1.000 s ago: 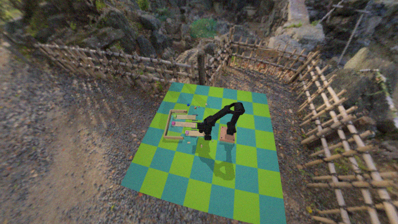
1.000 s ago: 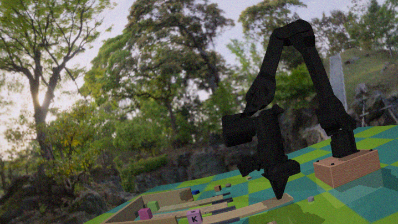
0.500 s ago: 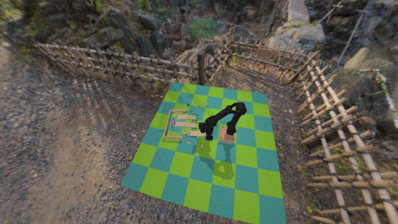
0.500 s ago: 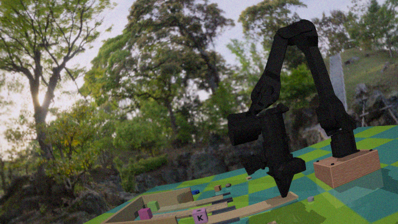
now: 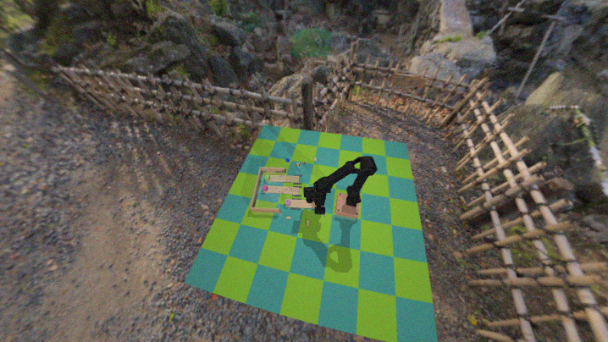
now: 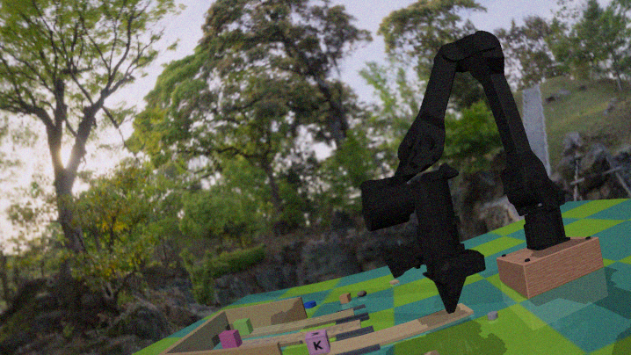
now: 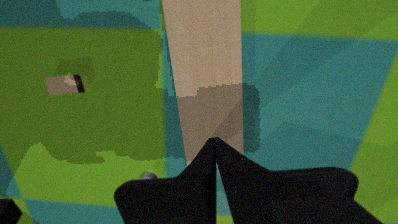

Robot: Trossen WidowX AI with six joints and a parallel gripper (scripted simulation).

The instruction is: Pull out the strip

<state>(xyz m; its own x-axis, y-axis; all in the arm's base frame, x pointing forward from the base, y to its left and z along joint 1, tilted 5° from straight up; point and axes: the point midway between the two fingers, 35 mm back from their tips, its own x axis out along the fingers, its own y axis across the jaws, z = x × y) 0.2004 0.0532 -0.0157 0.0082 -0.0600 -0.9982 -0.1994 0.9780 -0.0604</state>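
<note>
The wooden strip lies 90 mm ahead of my gripper tip and 20 mm to the left of it. Also, from my gripper tip: labelled cube (200 mm ahead, 40 mm to the left, 20 mm above).
</note>
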